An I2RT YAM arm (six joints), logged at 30 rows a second.
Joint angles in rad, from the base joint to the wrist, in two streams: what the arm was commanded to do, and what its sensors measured. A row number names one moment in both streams.
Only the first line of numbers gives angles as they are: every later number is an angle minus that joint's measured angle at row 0.
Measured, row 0:
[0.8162, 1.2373, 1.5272, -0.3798, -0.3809, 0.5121]
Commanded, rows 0 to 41:
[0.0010, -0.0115, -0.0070, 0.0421, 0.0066, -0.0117]
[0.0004, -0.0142, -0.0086, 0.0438, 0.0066, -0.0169]
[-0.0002, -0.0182, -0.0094, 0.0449, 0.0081, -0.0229]
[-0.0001, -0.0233, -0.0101, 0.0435, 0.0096, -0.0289]
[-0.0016, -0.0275, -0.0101, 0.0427, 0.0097, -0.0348]
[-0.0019, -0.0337, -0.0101, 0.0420, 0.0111, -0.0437]
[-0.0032, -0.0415, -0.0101, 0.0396, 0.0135, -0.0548]
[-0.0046, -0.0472, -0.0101, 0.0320, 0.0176, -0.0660]
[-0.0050, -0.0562, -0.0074, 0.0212, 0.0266, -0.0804]
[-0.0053, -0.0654, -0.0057, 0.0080, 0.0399, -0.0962]
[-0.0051, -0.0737, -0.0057, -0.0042, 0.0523, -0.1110]
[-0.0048, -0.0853, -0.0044, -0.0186, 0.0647, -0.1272]
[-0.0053, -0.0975, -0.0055, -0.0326, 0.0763, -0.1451]
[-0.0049, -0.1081, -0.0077, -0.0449, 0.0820, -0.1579]
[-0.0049, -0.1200, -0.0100, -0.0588, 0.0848, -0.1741]
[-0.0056, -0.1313, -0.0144, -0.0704, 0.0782, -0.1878]
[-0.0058, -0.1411, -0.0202, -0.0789, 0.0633, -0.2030]
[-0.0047, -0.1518, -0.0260, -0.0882, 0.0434, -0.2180]
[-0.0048, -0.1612, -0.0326, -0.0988, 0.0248, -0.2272]
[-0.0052, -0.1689, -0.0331, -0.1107, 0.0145, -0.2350]
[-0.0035, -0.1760, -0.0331, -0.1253, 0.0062, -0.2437]
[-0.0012, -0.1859, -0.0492, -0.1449, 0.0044, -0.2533]
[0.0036, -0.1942, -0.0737, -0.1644, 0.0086, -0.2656]
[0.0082, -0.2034, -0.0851, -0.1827, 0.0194, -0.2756]
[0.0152, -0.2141, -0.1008, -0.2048, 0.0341, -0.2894]
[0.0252, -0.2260, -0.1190, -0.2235, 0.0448, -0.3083]
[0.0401, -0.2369, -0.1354, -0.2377, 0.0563, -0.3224]
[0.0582, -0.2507, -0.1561, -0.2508, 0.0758, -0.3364]
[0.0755, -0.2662, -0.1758, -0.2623, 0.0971, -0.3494]
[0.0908, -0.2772, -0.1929, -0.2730, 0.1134, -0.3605]
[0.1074, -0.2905, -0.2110, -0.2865, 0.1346, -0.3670]
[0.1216, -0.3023, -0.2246, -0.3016, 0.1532, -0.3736]
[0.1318, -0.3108, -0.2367, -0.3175, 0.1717, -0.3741]
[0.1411, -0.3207, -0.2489, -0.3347, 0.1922, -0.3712]
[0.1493, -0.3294, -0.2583, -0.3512, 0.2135, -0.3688]
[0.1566, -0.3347, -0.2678, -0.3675, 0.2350, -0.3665]
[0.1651, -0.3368, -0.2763, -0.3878, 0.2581, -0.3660]
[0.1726, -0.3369, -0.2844, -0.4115, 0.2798, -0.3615]
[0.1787, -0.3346, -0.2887, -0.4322, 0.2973, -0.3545]
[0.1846, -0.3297, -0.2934, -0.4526, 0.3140, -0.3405]
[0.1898, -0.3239, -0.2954, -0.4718, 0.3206, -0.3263]
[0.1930, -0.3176, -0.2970, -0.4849, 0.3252, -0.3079]
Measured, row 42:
[0.1850, -0.3265, -0.2903, -0.4215, 0.2590, -0.3456]
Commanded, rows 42 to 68:
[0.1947, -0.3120, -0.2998, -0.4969, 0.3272, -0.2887]
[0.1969, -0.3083, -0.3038, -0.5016, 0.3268, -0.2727]
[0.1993, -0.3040, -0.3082, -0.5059, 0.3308, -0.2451]
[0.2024, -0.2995, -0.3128, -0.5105, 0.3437, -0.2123]
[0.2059, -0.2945, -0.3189, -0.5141, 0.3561, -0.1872]
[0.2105, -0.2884, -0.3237, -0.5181, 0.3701, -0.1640]
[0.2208, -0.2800, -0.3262, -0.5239, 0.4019, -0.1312]
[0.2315, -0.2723, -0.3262, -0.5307, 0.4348, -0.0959]
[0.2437, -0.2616, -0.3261, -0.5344, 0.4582, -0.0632]
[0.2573, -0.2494, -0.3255, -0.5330, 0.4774, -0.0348]
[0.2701, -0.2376, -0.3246, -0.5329, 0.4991, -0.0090]
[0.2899, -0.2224, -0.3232, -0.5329, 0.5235, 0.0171]
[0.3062, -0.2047, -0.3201, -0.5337, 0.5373, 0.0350]
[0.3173, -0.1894, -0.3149, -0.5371, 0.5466, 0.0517]
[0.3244, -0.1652, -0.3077, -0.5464, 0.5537, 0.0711]
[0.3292, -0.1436, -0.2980, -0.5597, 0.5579, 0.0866]
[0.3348, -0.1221, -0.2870, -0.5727, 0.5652, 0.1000]
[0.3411, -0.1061, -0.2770, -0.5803, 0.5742, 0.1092]
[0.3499, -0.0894, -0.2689, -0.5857, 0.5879, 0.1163]
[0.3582, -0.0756, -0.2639, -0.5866, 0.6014, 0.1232]
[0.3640, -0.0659, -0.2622, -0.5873, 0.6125, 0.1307]
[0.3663, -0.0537, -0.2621, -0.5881, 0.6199, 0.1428]
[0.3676, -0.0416, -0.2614, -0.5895, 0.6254, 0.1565]
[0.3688, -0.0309, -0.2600, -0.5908, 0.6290, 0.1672]
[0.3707, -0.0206, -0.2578, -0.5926, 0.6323, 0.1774]
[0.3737, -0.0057, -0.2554, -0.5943, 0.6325, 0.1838]
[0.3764, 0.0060, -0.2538, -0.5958, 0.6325, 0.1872]
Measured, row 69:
[0.3704, -0.0160, -0.2601, -0.5832, 0.5932, 0.1400]
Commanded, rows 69 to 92:
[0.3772, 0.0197, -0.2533, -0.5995, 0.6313, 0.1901]
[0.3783, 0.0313, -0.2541, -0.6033, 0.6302, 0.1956]
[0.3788, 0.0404, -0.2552, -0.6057, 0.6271, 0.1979]
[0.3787, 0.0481, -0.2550, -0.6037, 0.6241, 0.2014]
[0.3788, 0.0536, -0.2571, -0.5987, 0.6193, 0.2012]
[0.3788, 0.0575, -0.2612, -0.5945, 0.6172, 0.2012]
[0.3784, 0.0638, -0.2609, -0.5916, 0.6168, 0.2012]
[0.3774, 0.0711, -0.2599, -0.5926, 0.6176, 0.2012]
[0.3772, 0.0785, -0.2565, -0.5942, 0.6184, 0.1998]
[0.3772, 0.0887, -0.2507, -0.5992, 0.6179, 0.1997]
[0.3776, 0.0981, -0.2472, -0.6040, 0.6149, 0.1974]
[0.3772, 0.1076, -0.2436, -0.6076, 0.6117, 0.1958]
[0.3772, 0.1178, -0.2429, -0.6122, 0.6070, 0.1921]
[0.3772, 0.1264, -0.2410, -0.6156, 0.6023, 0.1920]
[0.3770, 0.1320, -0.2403, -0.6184, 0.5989, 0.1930]
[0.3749, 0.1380, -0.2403, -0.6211, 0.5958, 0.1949]
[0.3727, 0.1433, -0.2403, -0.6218, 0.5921, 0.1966]
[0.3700, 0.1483, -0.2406, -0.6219, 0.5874, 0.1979]
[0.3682, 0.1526, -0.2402, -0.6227, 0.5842, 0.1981]
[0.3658, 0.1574, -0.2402, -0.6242, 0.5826, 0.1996]
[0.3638, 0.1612, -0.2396, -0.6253, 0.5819, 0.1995]
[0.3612, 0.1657, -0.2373, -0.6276, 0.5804, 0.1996]
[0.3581, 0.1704, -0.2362, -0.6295, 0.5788, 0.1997]
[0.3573, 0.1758, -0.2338, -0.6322, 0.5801, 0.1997]
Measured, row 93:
[0.3605, 0.1648, -0.2426, -0.6160, 0.5783, 0.1915]
